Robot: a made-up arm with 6 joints. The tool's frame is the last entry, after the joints. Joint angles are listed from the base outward. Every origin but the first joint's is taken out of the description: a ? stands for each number. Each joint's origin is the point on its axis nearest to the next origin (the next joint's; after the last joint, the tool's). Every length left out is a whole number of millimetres.
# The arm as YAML. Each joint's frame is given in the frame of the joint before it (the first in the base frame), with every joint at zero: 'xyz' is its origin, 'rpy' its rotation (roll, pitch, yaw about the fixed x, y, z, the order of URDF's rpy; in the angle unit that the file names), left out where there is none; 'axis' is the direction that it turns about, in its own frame. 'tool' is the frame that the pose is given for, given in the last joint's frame.
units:
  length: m
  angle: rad
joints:
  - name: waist
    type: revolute
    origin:
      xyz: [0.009, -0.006, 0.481]
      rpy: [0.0, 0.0, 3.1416]
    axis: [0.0, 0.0, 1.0]
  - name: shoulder
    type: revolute
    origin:
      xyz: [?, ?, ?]
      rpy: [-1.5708, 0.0, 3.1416]
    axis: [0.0, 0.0, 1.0]
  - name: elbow
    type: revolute
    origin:
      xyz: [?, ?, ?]
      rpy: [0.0, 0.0, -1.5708]
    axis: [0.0, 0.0, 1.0]
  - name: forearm
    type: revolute
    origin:
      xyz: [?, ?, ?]
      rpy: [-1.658, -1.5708, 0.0]
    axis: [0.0, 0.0, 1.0]
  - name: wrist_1
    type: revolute
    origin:
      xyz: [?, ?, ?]
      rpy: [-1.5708, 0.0, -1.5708]
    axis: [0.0, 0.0, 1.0]
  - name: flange
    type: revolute
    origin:
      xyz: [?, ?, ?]
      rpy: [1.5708, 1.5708, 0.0]
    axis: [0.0, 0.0, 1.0]
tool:
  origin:
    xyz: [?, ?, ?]
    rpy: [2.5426, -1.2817, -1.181]
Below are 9 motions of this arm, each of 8 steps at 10 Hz.
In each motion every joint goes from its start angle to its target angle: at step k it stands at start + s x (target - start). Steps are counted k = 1, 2, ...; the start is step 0. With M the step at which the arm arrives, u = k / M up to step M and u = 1 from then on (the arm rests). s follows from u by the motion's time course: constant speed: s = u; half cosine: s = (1 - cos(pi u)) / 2; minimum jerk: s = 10 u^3 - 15 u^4 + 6 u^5.
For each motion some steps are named. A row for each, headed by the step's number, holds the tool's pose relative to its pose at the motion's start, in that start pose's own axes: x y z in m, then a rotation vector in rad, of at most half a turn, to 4 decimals.
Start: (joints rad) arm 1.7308 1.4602 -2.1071 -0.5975 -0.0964 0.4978
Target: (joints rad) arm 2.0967 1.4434 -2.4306 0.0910 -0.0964 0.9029
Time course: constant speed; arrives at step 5
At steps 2, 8:
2: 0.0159 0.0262 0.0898 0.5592 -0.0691 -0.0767
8: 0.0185 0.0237 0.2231 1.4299 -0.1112 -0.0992

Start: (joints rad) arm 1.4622 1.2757 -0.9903 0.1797 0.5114 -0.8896
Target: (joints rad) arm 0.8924 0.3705 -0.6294 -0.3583 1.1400 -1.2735
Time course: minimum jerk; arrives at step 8
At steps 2, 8:
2: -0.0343 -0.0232 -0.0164 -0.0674 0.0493 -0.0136
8: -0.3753 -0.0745 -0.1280 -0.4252 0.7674 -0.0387

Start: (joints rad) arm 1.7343 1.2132 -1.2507 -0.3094 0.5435 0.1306
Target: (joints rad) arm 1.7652 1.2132 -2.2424 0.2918 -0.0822 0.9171
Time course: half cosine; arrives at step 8
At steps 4, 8:
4: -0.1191 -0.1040 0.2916 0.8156 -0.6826 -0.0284
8: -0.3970 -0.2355 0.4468 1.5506 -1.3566 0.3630

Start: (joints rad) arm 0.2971 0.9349 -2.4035 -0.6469 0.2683 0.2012
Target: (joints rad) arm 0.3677 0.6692 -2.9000 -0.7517 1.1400 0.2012
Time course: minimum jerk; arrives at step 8
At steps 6, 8:
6: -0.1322 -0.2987 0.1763 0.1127 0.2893 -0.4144
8: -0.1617 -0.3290 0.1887 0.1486 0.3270 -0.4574

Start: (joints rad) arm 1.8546 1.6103 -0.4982 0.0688 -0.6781 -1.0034
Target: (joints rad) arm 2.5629 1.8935 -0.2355 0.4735 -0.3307 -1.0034
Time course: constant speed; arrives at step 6
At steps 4, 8:
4: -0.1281 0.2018 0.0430 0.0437 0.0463 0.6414
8: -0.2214 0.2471 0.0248 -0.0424 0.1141 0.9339

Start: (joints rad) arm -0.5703 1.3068 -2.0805 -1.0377 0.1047 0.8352
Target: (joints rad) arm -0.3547 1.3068 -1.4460 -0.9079 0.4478 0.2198
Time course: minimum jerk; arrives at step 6
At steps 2, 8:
2: -0.0243 0.0374 -0.0756 -0.0987 0.1543 0.0781
8: -0.2235 0.1707 -0.2971 -0.4995 0.6415 0.6054

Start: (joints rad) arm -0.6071 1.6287 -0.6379 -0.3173 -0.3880 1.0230
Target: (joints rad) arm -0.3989 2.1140 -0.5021 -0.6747 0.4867 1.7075
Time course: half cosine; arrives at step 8
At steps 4, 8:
4: -0.0565 -0.0954 -0.1816 -0.1164 0.5635 -0.4580
8: -0.1735 -0.2141 -0.2655 -0.4209 0.8229 -1.0207

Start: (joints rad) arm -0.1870 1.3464 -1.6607 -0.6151 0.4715 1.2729
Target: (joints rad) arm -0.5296 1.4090 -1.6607 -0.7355 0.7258 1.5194
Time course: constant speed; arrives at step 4
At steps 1, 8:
1: 0.0217 -0.0485 0.0072 -0.0006 -0.0107 -0.1489
8: 0.0549 -0.2052 0.0427 0.0296 -0.0884 -0.6046

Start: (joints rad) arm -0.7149 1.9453 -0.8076 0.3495 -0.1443 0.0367
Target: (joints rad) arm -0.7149 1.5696 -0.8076 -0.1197 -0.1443 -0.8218
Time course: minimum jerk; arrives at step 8
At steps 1, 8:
1: -0.0003 0.0001 0.0032 -0.0186 -0.0094 0.0068
8: -0.0562 0.0000 0.2033 -1.2123 -0.6033 0.1711

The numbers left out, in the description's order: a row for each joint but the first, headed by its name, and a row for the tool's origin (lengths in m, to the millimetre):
shoulder: 0.013 0.016 0.0
elbow: -0.256 -0.032 0.0
forearm: 0.056 0.424 0.0
wrist_1: -0.029 -0.021 0.0
flange: -0.026 -0.168 0.0
tool: -0.003 0.021 0.0

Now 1 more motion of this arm.
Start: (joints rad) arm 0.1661 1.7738 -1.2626 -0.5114 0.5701 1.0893
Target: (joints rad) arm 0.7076 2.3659 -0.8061 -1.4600 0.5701 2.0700
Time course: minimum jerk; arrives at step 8
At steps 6, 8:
6: -0.0054 -0.0188 -0.4534 -0.7131 0.1344 -0.0675
8: -0.0158 -0.0447 -0.4925 -0.7986 0.1339 -0.0494

